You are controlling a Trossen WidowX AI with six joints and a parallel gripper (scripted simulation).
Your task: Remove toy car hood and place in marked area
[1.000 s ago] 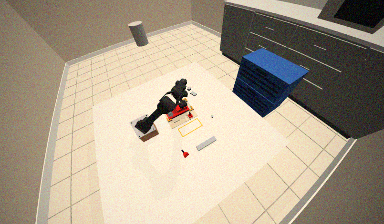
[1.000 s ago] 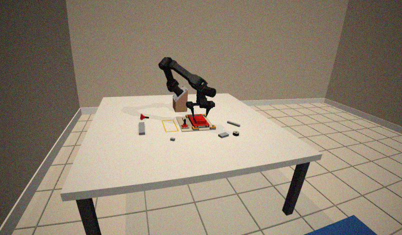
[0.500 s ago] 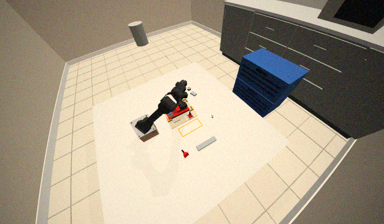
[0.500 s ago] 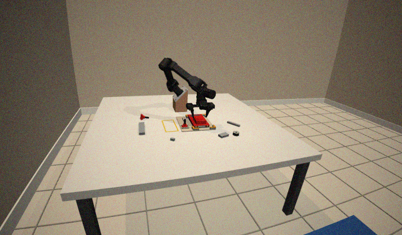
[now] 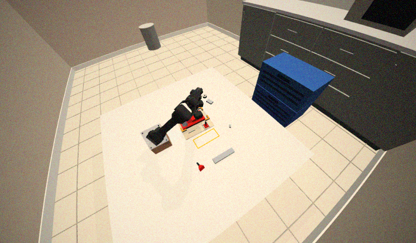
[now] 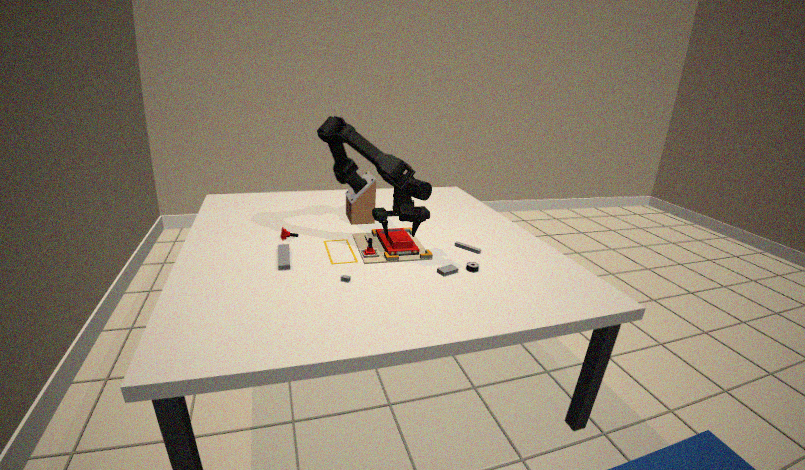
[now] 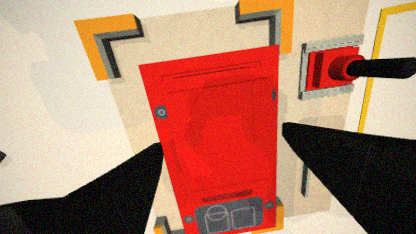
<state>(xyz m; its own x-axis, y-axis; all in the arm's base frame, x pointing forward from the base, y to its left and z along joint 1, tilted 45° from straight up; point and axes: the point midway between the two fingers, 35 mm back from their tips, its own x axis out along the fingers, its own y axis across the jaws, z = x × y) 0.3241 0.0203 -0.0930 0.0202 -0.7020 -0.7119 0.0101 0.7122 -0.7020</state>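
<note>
The red hood is 10 mm below my gripper tip. Also, from my gripper tip: dark ring: 190 mm to the left, 180 mm ahead, 40 mm below; long grey bar: 390 mm to the right, 40 mm below, 20 mm ahead.
</note>
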